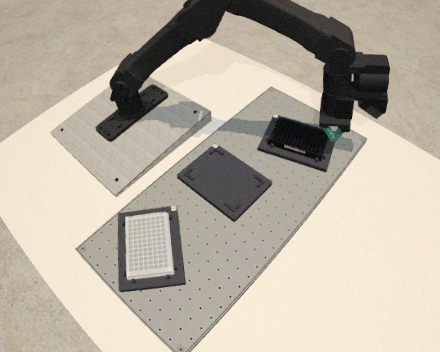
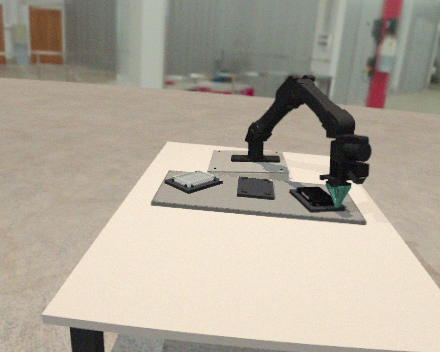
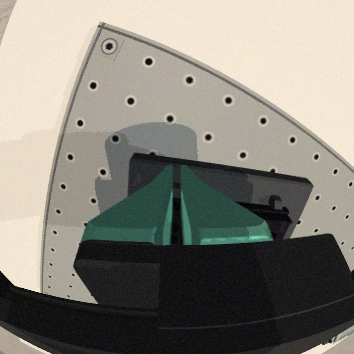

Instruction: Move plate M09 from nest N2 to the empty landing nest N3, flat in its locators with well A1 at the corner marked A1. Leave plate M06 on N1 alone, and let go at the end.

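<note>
A black well plate (image 1: 300, 135) (image 2: 316, 196) (image 3: 285, 222) sits on a dark nest (image 1: 265, 144) (image 3: 150, 175) at the right. A white well plate (image 1: 149, 245) (image 2: 195, 179) sits on another dark nest (image 1: 179, 255) at the left. I cannot read the plate or nest names. The empty landing nest (image 1: 225, 182) (image 2: 256, 188), N3, lies between them, with corner locators and a pale corner tag (image 1: 215, 146). My gripper (image 1: 332, 137) (image 2: 339, 206) (image 3: 176, 173) points down at the black plate's outer end. Its green fingers are nearly together, with a thin gap and no plate seen between them. They hide part of that plate.
The nests stand on a grey perforated board (image 1: 220, 265) (image 2: 225, 207) (image 3: 150, 80) on the pale table (image 1: 350, 250) (image 2: 225, 270). The arm's base stands on a metal plate (image 1: 170, 135) (image 2: 225, 162) behind the board. The arm reaches over the board's back right part.
</note>
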